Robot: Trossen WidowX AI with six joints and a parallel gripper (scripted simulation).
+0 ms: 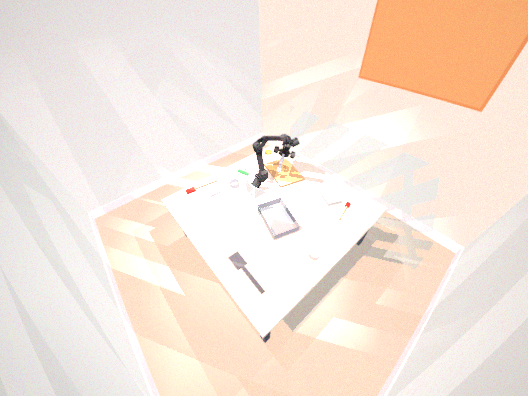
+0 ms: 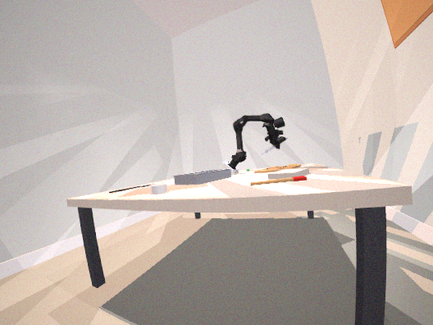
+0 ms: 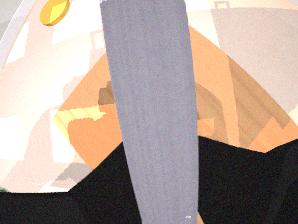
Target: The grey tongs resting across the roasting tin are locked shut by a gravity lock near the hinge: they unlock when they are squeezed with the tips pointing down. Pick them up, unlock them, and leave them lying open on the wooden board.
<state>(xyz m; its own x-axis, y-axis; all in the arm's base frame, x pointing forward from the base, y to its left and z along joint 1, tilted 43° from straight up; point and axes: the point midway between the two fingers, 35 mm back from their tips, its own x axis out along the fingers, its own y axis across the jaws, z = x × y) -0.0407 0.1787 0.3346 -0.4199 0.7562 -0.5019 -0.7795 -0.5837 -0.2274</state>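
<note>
My gripper tip is now 30 mm short of the wooden board, 10 mm to the left of it and 150 mm above it. The rest, counted from my gripper tip: green object: 260 mm behind, 310 mm to the right, 150 mm below; red-tipped stick: 680 mm ahead, 20 mm to the left, 150 mm below; grey roasting tin: 400 mm ahead, 440 mm to the right, 130 mm below.
</note>
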